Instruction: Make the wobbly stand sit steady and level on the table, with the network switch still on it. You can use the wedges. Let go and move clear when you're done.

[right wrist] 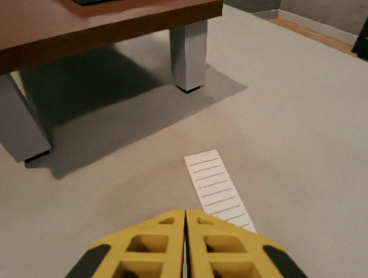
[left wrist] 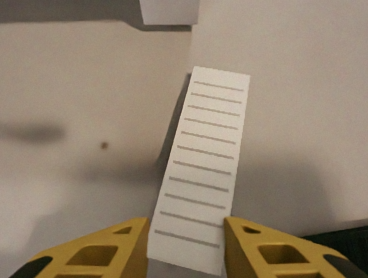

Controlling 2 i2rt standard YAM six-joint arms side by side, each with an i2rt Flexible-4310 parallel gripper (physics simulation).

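Note:
A pale wedge with ruled lines is between the fingers of my left gripper, which is shut on its near end. Its far end points at a pale stand leg at the top of the left wrist view, with a gap between them. In the right wrist view, the stand's brown top is on grey legs with dark feet, one leg further back and one at the left. A dark edge, likely the network switch, shows on top. Another lined wedge lies on the table beyond my right gripper, which is shut and empty.
A dark object shows at the lower right of the left wrist view. The stand casts a shadow on the table. Another dark object is at the far right, beyond the table's edge. A small brown spot is left of the held wedge.

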